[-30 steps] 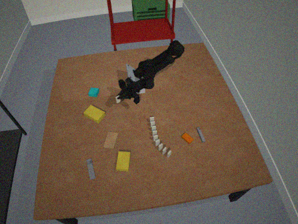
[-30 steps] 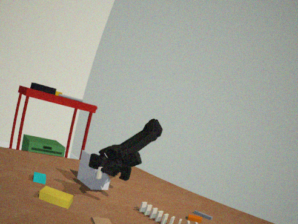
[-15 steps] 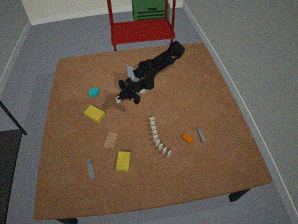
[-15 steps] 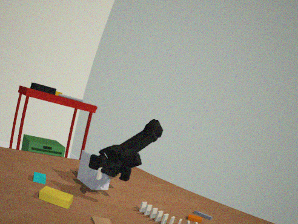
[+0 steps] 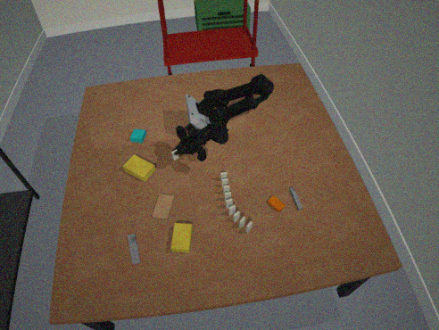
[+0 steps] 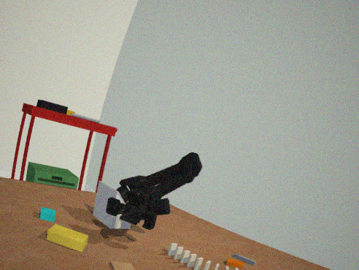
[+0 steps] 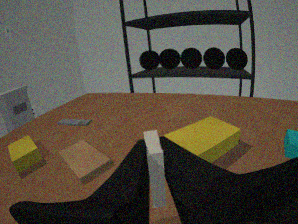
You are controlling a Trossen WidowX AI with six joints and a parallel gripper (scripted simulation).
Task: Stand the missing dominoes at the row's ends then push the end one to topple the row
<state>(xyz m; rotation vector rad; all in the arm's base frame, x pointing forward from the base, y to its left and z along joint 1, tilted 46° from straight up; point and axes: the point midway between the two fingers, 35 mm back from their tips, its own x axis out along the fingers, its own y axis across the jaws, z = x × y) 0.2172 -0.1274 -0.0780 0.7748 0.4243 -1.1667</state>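
My gripper tip is 170 mm short of the tan block, 90 mm to the left of it and 110 mm above it. The rest, counted from my gripper tip: yellow block 50 mm behind, 160 mm to the right, 100 mm below; then teal block 240 mm behind, 140 mm to the right, 100 mm below; then orange block 290 mm ahead, 340 mm to the left, 110 mm below.
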